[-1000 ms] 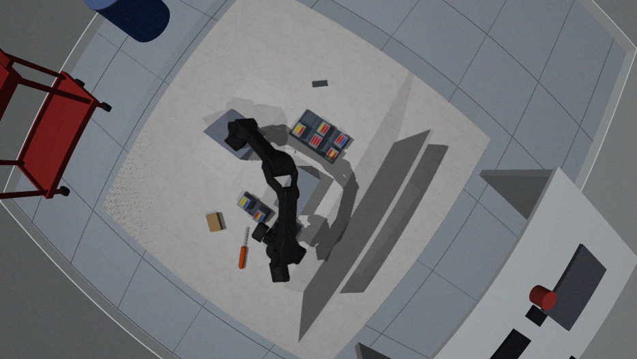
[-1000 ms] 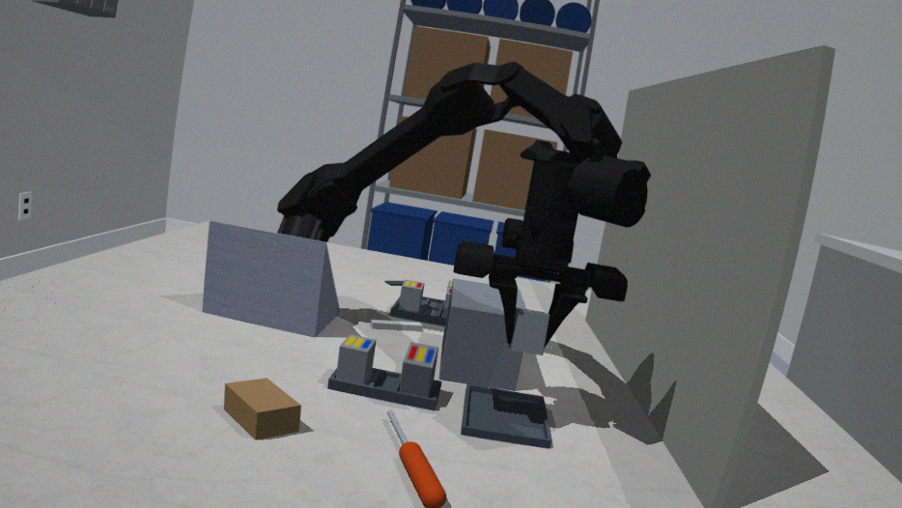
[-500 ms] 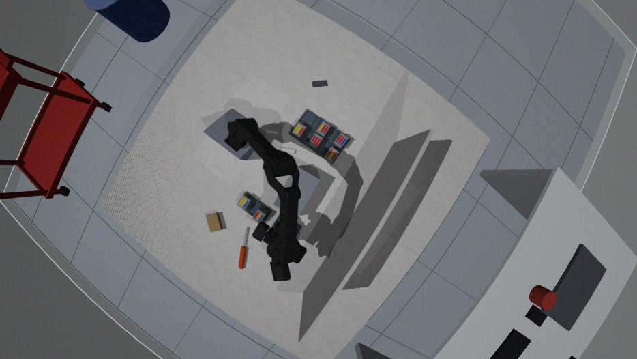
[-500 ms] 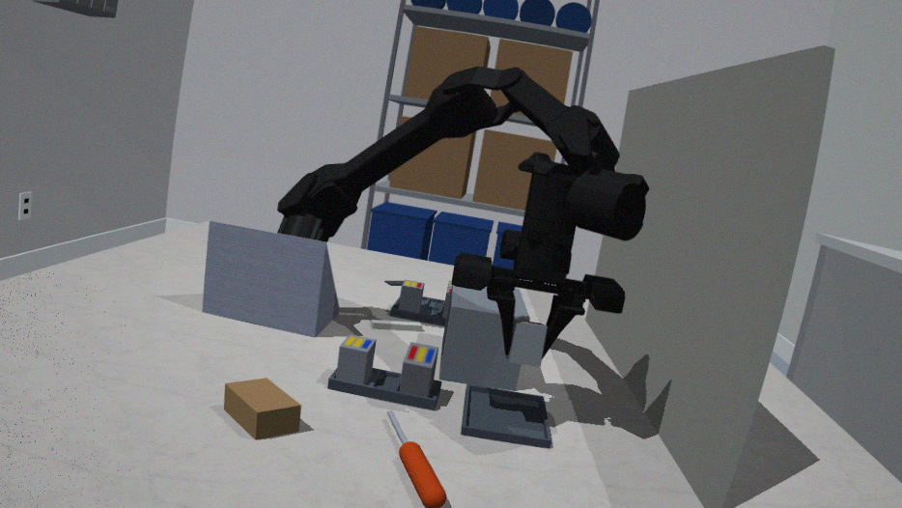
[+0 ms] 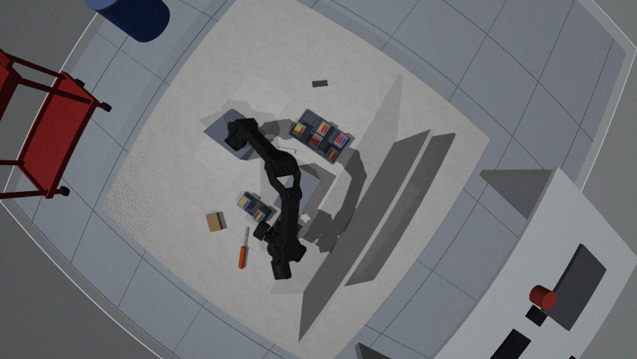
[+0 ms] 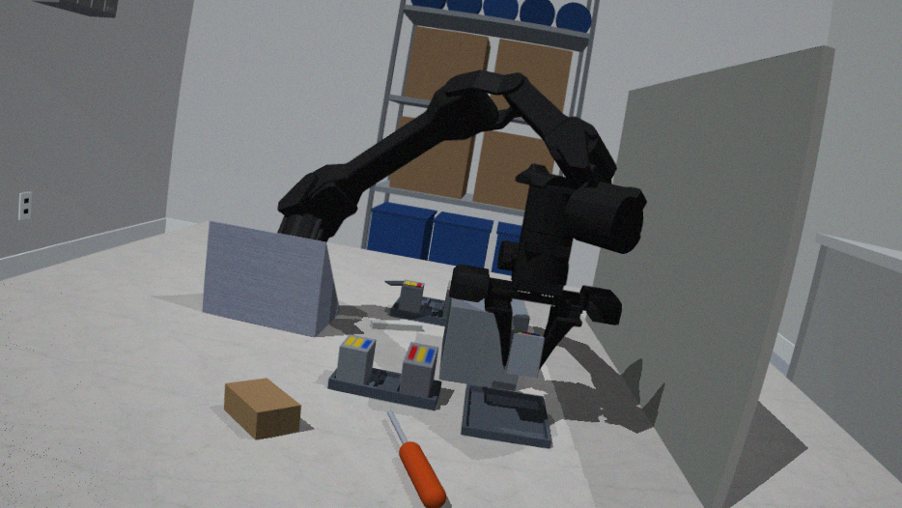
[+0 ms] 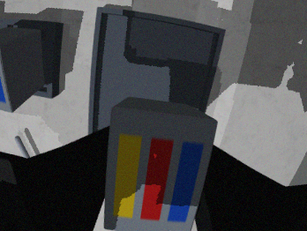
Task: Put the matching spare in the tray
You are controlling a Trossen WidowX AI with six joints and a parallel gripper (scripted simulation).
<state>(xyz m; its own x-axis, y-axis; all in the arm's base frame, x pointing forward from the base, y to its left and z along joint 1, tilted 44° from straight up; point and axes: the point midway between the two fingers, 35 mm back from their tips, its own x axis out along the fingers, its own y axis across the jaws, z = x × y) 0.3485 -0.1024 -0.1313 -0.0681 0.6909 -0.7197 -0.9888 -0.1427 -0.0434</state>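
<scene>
My gripper tip is 10 mm past the dark tray and 60 mm above it. From my gripper tip the other things lie so: rack: 150 mm behind, 10 mm to the left, 60 mm below; grey spare block: 30 mm above; mounted unit: 60 mm behind, 180 mm to the left, 20 mm below.
</scene>
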